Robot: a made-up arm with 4 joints. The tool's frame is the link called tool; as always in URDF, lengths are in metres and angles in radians. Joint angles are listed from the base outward. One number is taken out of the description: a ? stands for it. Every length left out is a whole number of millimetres.
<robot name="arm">
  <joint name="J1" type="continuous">
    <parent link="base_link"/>
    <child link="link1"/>
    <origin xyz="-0.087 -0.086 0.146" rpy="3.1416 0 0"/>
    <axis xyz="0 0 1"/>
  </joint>
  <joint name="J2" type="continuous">
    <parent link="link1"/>
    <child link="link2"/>
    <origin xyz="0.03 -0.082 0" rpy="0.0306 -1.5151 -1.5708"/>
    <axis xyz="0 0 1"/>
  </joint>
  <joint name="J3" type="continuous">
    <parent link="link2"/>
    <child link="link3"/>
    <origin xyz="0.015 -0.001 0" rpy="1.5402 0 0"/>
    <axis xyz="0 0 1"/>
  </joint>
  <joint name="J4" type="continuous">
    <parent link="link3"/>
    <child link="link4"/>
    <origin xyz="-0.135 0.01 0" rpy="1.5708 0 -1.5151"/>
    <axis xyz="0 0 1"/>
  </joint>
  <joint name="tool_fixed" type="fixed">
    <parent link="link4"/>
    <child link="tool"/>
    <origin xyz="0.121 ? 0" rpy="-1.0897 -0.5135 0.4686"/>
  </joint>
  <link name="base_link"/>
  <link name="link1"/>
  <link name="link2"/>
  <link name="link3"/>
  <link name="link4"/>
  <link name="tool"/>
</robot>
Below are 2 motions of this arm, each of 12 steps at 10 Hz.
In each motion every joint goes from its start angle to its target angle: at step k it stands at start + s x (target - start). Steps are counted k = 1, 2, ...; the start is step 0. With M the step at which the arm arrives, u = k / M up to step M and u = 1 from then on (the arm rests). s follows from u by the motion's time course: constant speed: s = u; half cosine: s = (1 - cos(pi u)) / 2; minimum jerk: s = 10 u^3 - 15 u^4 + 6 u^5.
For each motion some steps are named. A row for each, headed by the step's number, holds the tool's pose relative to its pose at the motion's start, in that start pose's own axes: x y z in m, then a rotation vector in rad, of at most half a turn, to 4 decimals.
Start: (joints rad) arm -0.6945 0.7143 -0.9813 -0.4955
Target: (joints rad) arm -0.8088 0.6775 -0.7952 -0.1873
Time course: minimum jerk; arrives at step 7
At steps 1, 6, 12:
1: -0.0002 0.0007 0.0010 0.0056 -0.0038 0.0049
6: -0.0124 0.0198 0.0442 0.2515 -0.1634 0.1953
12: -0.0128 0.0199 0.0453 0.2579 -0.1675 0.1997

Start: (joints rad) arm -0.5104 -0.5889 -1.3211 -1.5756
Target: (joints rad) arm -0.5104 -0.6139 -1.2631 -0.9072
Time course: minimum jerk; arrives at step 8
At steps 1, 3, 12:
1: -0.0007 0.0007 0.0018 0.0044 -0.0081 0.0048
3: -0.0145 0.0099 0.0303 0.0765 -0.1376 0.0833
12: -0.0724 0.0185 0.0985 0.2864 -0.4908 0.3098

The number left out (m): 0.147
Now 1 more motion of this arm.
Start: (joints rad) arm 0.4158 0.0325 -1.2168 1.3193
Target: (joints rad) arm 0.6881 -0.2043 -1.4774 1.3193
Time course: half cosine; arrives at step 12
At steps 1, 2, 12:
1: 0.0002 0.0008 -0.0008 -0.0059 0.0042 0.0019
2: 0.0006 0.0032 -0.0032 -0.0230 0.0163 0.0078
12: -0.0033 0.0489 -0.0569 -0.3485 0.2372 0.1678

